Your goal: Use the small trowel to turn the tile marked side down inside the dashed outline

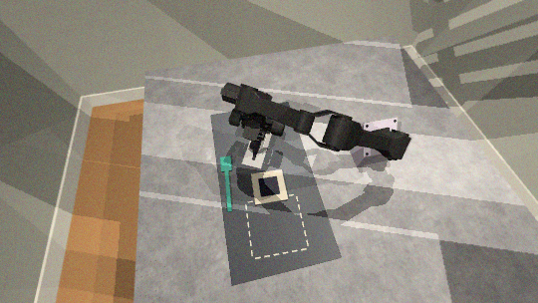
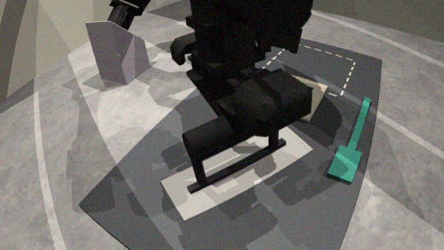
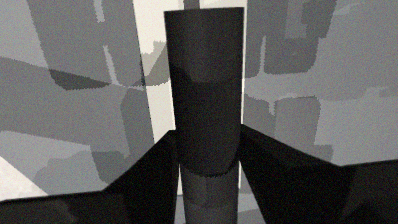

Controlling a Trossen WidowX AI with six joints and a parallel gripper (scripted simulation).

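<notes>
Now: gripper tip 18 cm to the right of the cream tile and 6 cm above it. Round my gripper tip: teal trowel 14 cm ahead, 11 cm to the left, 6 cm below.
</notes>
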